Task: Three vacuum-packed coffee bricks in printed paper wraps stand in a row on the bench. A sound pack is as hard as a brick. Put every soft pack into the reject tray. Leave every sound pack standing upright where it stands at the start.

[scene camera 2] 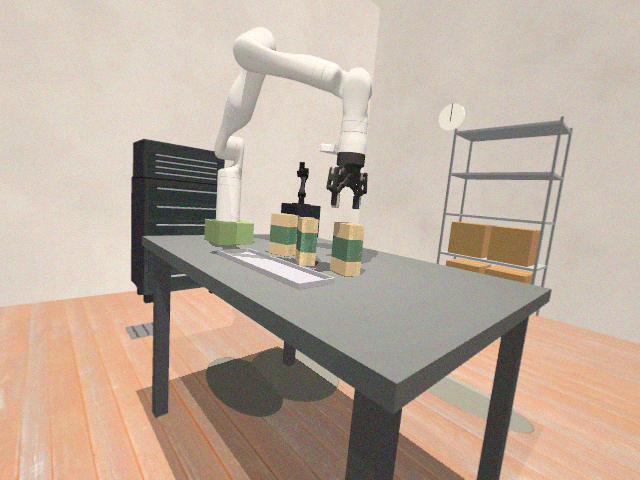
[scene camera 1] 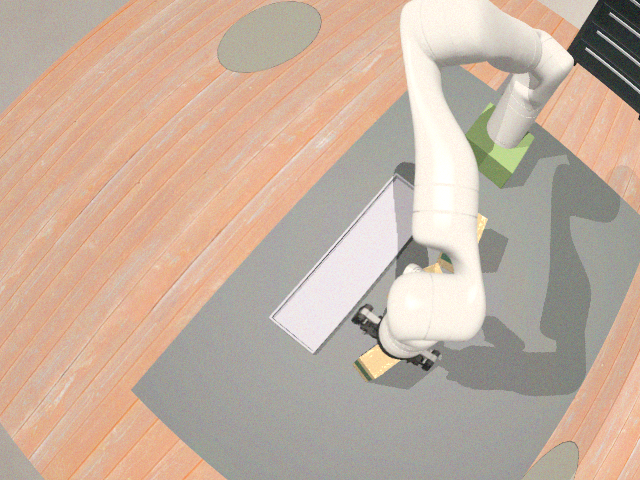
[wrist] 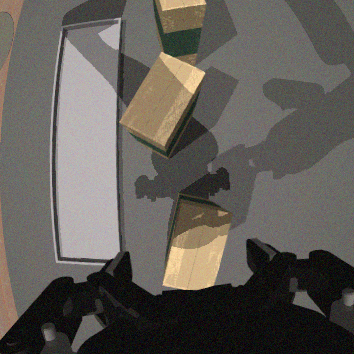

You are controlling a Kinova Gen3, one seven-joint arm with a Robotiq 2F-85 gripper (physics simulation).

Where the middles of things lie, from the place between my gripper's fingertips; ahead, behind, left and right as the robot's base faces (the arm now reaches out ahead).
My hand is 13 cm past the reject tray point(scene camera 1: 321, 301), 16 cm to the left of it and 19 cm above it.
